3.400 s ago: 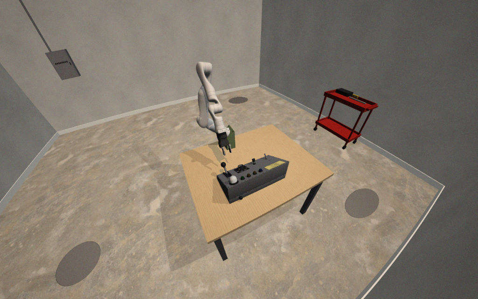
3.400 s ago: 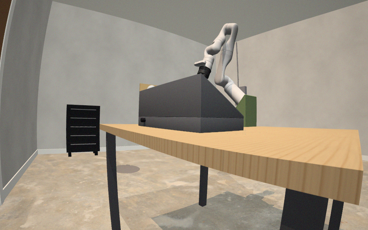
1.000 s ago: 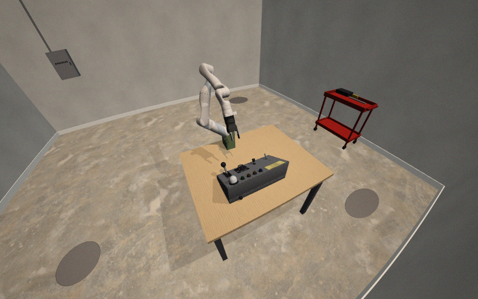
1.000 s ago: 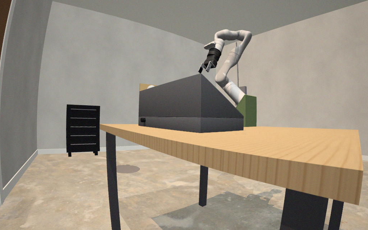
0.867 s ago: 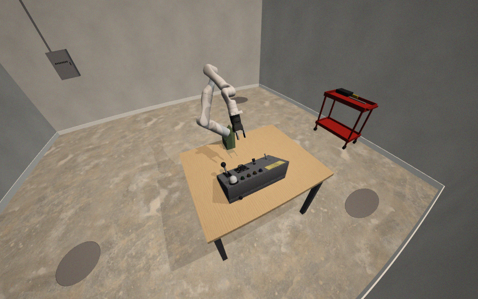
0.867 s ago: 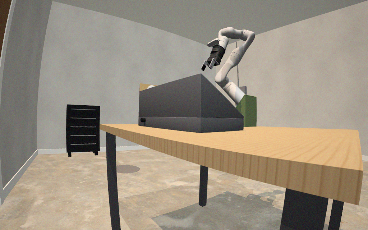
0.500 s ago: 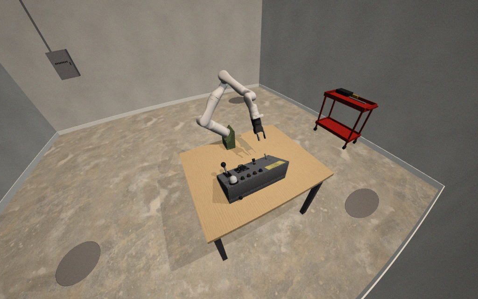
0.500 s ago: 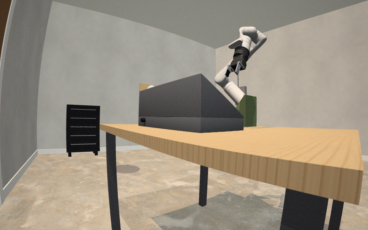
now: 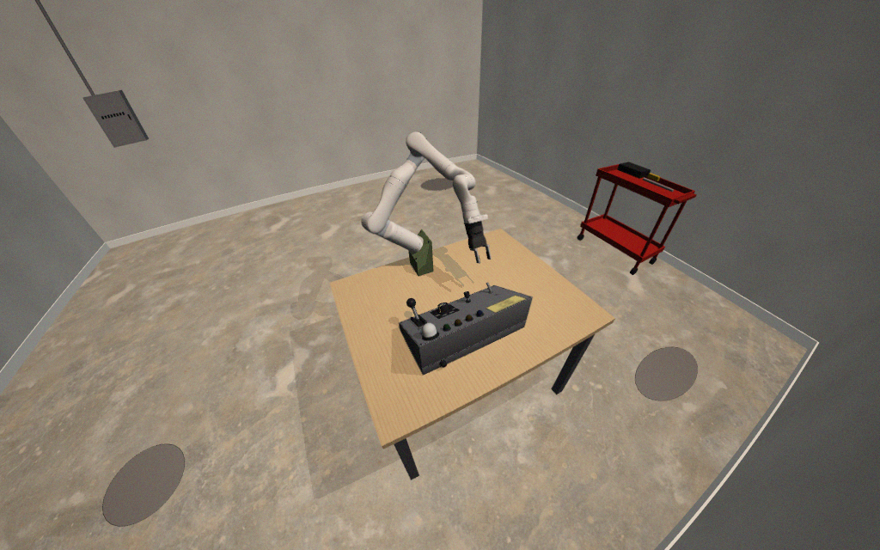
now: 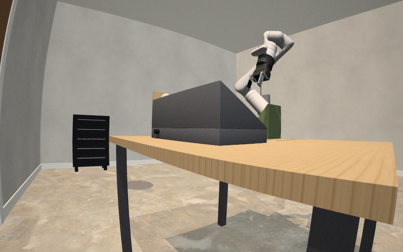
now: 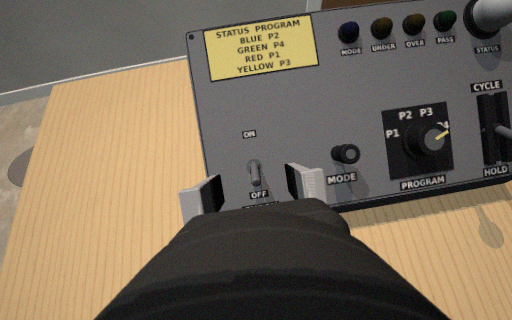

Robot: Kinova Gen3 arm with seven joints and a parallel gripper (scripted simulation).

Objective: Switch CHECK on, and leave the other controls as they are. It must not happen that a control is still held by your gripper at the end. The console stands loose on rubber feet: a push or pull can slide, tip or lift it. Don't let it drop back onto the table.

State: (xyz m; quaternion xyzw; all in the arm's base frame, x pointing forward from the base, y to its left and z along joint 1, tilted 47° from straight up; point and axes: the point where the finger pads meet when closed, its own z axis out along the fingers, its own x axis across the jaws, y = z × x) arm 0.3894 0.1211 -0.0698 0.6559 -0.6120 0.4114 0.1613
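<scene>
My gripper is now 130 mm above the check toggle, 70 mm short of it and 10 mm to the left of it. From my hand the other things lie so: mode knob: 130 mm below, 120 mm to the right, 60 mm ahead; then cycle lever: 360 mm to the right, 120 mm below, 10 mm ahead; then program dial: 260 mm to the right, 130 mm below, 50 mm ahead.
</scene>
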